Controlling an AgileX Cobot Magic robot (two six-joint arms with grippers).
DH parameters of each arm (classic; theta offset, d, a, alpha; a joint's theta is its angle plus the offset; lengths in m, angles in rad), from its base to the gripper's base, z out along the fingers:
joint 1: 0 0.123 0 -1.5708
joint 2: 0.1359 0 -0.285 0
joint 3: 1.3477 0 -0.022 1.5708
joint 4: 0 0.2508 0 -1.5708
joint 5: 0 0 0.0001 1.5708
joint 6: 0 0.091 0 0
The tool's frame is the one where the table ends.
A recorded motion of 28 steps. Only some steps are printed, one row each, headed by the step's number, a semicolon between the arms.
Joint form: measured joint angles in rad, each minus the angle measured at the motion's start. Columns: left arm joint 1, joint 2, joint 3, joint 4, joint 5, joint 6; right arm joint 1, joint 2, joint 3, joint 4, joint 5, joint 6.
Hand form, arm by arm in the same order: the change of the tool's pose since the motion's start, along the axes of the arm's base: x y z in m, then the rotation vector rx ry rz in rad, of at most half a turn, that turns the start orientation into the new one. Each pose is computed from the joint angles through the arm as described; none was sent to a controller.
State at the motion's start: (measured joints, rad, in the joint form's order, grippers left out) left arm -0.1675 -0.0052 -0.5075 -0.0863 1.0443 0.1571; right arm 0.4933 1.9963 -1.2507 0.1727 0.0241 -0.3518
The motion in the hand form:
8: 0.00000 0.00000 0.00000 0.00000 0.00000 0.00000; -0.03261 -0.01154 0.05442 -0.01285 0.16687 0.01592
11: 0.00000 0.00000 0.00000 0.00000 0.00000 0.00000; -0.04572 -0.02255 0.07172 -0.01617 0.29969 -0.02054
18: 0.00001 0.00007 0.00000 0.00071 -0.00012 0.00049; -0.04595 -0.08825 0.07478 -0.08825 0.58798 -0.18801
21: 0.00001 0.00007 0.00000 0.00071 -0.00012 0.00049; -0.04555 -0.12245 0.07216 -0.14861 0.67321 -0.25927
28: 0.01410 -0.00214 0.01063 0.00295 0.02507 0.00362; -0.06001 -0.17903 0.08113 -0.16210 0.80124 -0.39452
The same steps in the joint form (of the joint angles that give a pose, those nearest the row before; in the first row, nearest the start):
8: 0.0000 0.0000 0.0000 0.0000 0.0000 0.0000; 0.0000 -0.1808 -0.0028 0.0027 0.3402 0.0468
11: 0.0000 0.0000 0.0000 0.0000 0.0000 0.0000; -0.0162 -0.2372 -0.0235 0.0018 0.5358 0.1133
18: 0.0000 0.0000 0.0000 0.0009 0.0000 0.0000; -0.1873 -0.2608 -0.0537 -0.0206 0.8905 0.1670
21: 0.0000 0.0000 0.0000 0.0009 0.0000 0.0000; -0.2727 -0.2608 -0.0547 -0.0723 0.9965 0.1669
28: 0.0000 0.0942 -0.0255 0.0008 -0.0436 0.0001; -0.4281 -0.3104 -0.0336 -0.1033 1.1532 0.1670

